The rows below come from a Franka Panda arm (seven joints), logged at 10 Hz.
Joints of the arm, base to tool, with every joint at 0 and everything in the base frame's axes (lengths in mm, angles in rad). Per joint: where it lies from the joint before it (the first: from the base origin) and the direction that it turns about. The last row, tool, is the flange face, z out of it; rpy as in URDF.
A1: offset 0.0 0.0 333.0 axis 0 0 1
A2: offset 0.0 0.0 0.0 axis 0 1 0
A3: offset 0.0 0.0 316.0 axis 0 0 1
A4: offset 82.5 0.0 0.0 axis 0 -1 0
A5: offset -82.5 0.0 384.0 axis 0 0 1
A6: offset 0.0 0.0 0.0 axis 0 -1 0
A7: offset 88.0 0.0 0.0 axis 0 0 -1
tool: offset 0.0 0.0 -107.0 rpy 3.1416 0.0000 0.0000
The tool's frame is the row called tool.
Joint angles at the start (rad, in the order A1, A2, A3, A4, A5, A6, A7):
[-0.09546 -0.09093 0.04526 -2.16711 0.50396 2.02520 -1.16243]
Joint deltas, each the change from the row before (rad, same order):
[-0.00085 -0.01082 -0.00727 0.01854 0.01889 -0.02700 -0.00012]
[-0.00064 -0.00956 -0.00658 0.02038 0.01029 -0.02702 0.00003]
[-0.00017 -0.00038 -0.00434 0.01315 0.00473 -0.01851 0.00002]
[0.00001 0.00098 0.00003 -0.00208 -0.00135 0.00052 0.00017]
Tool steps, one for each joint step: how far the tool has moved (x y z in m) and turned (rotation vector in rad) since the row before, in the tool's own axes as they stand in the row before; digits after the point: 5 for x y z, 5 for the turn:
[0.00359 -0.00209 -0.01223 0.00778 0.02309 0.00219]
[0.00395 -0.00223 -0.01220 0.00472 0.01598 -0.00323]
[0.00179 -0.00030 -0.00511 0.00764 0.00530 -0.00060]
[-0.00078 0.00027 0.00127 0.00124 -0.00252 0.00108]

